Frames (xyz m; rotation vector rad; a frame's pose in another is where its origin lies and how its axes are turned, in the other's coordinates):
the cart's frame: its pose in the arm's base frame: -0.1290 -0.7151 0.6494 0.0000 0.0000 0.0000
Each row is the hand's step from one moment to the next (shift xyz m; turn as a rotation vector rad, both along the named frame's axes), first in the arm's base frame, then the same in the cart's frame.
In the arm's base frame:
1: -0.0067 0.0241 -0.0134 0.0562 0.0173 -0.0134
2: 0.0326 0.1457 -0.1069 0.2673 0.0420 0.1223
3: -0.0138 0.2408 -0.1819 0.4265 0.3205 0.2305
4: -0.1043 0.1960 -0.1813 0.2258 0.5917 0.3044
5: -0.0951 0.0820 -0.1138 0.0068 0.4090 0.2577
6: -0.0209 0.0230 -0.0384 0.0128 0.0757 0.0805
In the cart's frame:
1: -0.0067 0.0241 -0.0134 0.0562 0.0173 -0.0134
2: 0.0326 0.1457 -0.1069 0.2673 0.0420 0.1223
3: -0.0138 0.2408 -0.1819 0.4265 0.3205 0.2305
4: -0.1043 0.1960 -0.1813 0.2258 0.5917 0.3044
5: -0.0951 0.0820 -0.1138 0.0068 0.4090 0.2577
6: -0.0209 0.0230 -0.0384 0.0128 0.0757 0.0805

